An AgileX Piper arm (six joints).
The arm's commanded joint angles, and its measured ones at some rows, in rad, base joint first. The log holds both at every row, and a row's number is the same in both.
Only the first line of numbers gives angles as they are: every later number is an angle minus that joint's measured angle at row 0.
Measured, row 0:
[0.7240, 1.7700, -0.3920, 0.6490, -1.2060, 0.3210]
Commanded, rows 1 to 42:
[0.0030, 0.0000, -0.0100, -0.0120, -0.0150, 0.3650]
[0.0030, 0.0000, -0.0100, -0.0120, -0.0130, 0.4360]
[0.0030, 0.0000, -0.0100, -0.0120, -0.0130, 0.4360]
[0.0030, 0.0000, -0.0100, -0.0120, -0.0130, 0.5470]
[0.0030, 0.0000, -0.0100, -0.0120, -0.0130, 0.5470]
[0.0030, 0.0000, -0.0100, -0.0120, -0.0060, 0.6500]
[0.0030, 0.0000, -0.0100, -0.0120, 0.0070, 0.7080]
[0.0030, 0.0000, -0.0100, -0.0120, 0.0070, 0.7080]
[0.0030, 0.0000, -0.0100, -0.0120, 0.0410, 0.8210]
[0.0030, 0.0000, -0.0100, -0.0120, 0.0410, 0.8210]
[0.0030, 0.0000, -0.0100, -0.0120, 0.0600, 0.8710]
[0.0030, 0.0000, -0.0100, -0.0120, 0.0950, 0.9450]
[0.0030, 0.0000, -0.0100, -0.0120, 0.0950, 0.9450]
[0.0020, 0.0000, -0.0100, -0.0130, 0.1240, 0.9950]
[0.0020, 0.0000, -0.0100, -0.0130, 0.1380, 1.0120]
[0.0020, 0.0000, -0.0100, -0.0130, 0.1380, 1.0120]
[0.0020, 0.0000, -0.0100, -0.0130, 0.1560, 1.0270]
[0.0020, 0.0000, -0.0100, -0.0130, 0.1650, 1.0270]
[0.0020, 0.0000, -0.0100, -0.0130, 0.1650, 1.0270]
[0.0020, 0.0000, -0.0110, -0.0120, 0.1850, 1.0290]
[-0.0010, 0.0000, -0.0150, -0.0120, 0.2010, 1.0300]
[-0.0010, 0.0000, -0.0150, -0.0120, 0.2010, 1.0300]
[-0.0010, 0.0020, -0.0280, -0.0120, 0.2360, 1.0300]
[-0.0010, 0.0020, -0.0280, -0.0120, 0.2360, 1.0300]
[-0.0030, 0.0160, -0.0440, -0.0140, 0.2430, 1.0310]
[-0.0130, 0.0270, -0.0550, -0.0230, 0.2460, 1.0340]
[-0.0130, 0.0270, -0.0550, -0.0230, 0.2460, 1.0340]
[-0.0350, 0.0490, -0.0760, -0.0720, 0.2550, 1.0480]
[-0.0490, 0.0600, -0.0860, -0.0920, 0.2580, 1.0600]
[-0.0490, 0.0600, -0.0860, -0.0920, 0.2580, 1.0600]
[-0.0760, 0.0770, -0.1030, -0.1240, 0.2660, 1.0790]
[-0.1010, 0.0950, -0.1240, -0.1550, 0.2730, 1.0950]
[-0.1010, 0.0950, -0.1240, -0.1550, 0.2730, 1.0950]
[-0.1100, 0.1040, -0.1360, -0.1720, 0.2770, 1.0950]
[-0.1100, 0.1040, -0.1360, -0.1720, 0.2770, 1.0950]
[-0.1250, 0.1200, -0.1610, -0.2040, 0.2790, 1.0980]
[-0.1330, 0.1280, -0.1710, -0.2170, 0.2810, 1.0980]
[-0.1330, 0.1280, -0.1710, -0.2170, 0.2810, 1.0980]
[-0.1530, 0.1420, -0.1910, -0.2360, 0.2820, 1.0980]
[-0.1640, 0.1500, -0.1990, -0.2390, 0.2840, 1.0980]
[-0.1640, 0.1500, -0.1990, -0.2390, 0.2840, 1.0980]
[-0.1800, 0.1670, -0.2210, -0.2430, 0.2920, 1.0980]
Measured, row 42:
[-0.1550, 0.1490, -0.1920, -0.2210, 0.2750, 1.0930]
